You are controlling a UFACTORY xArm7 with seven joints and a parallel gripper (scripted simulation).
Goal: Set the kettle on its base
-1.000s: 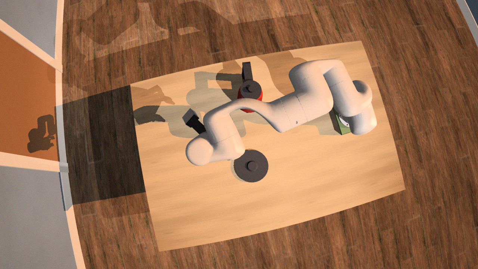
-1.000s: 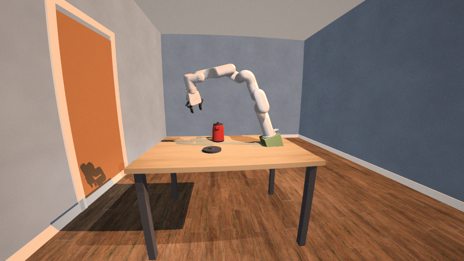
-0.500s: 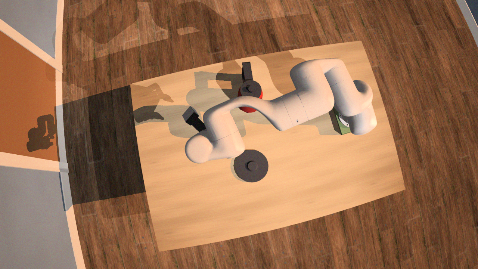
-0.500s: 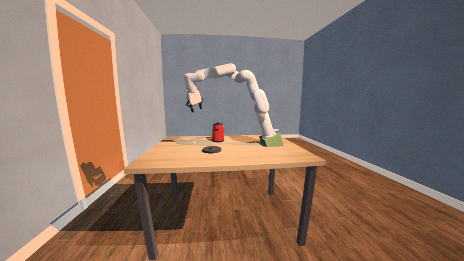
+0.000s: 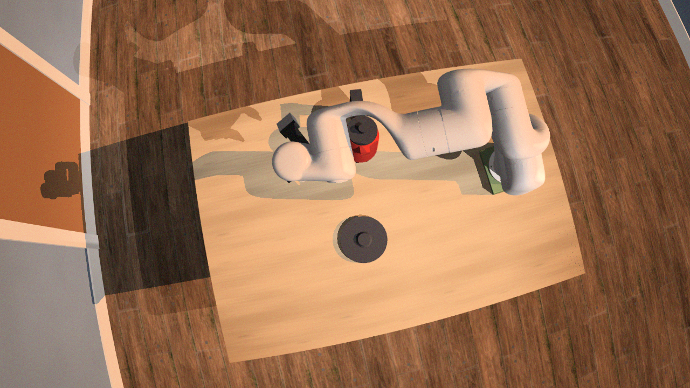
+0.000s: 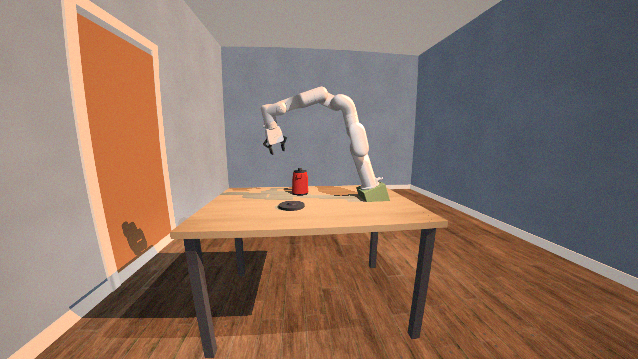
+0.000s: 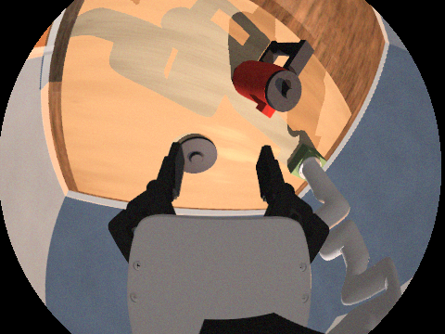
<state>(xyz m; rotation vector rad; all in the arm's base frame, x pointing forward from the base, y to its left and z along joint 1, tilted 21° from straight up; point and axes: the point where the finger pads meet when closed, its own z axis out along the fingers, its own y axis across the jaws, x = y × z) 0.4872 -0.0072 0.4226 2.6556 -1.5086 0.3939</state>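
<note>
Now: the red kettle 220 mm below my hand, 160 mm to the right of it and 120 mm behind it. Round my hand: dark round base: 300 mm below, 180 mm to the left, 120 mm behind.
</note>
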